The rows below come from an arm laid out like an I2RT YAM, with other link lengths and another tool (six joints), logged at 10 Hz.
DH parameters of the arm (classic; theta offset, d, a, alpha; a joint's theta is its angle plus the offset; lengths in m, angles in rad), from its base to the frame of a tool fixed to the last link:
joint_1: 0 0.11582 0.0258 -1.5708
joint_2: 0 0 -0.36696 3.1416
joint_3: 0.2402 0 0.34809 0
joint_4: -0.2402 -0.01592 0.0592 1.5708
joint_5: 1.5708 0.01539 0 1.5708
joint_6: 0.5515 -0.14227 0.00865 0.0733
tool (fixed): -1.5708 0.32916 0 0
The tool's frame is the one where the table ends.
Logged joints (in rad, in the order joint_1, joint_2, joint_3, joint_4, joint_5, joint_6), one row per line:
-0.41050 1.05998 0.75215 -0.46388 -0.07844 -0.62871
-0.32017 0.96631 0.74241 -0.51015 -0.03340 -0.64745
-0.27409 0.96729 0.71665 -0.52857 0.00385 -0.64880
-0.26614 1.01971 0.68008 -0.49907 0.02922 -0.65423
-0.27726 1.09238 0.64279 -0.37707 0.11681 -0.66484
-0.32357 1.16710 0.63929 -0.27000 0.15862 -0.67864
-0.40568 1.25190 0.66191 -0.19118 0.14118 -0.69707
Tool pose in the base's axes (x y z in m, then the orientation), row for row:
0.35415 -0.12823 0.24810 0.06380 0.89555 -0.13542 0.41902
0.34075 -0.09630 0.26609 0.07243 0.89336 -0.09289 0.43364
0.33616 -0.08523 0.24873 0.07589 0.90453 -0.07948 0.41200
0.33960 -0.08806 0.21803 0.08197 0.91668 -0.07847 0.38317
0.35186 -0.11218 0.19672 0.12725 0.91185 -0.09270 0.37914
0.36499 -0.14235 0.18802 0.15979 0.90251 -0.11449 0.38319
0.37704 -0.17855 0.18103 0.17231 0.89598 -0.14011 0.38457
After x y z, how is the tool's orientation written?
As a quaternion, w x y z.
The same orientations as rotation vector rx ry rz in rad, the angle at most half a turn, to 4 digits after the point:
2.7046 -0.4090 1.2655
2.6841 -0.2791 1.3029
2.7121 -0.2383 1.2353
2.7386 -0.2344 1.1447
2.6535 -0.2698 1.1033
2.5788 -0.3271 1.0949
2.5425 -0.3976 1.0913

